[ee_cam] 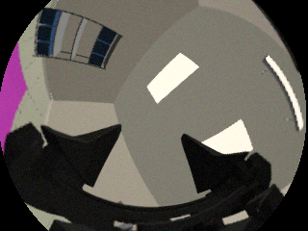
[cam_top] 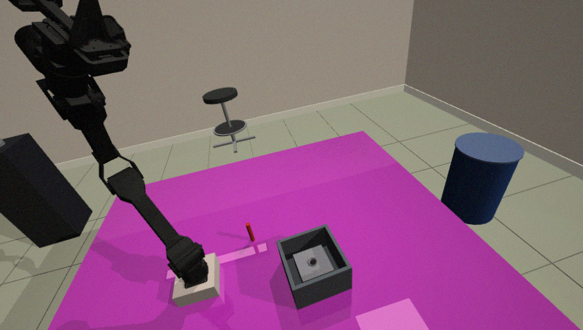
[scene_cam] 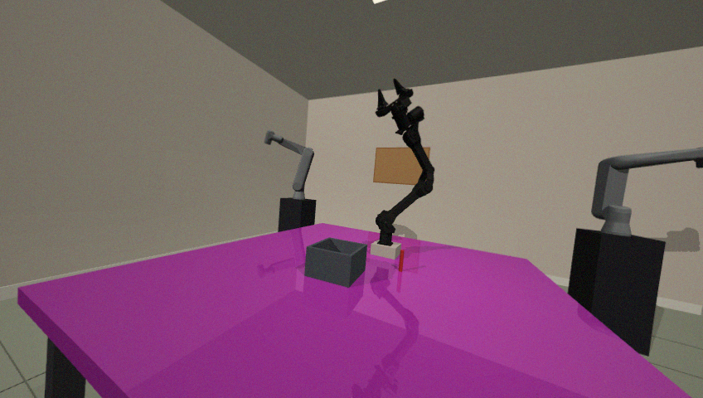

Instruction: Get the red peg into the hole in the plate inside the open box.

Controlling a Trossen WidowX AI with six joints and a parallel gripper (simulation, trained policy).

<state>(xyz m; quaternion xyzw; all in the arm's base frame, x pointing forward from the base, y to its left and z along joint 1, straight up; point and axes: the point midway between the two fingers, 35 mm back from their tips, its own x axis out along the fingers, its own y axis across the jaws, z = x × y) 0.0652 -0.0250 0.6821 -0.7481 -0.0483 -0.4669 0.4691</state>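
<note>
Now: the red peg 100 mm ahead of my gripper tip, 150 mm to the left of it and 720 mm below it. Round my gripper tip: dark grey box: 250 mm ahead, 50 mm to the right, 730 mm below; then grey plate: 250 mm ahead, 50 mm to the right, 710 mm below.
</note>
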